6 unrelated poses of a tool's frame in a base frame.
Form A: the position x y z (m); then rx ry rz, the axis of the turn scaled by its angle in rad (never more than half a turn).
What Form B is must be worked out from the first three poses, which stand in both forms.
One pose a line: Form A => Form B
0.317 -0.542 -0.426 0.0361 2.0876 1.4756 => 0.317 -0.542 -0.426 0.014 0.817 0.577 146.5
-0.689 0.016 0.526 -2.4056 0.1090 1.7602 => -0.689 0.016 0.526 -0.806 0.037 0.590 170.9
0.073 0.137 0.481 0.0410 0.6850 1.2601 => 0.073 0.137 0.481 0.029 0.477 0.878 82.2
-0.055 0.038 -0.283 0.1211 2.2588 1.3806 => -0.055 0.038 -0.283 0.046 0.852 0.521 151.8
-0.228 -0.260 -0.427 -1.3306 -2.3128 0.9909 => -0.228 -0.260 -0.427 -0.467 -0.813 0.348 163.1
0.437 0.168 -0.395 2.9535 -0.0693 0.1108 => 0.437 0.168 -0.395 0.999 -0.023 0.037 169.4
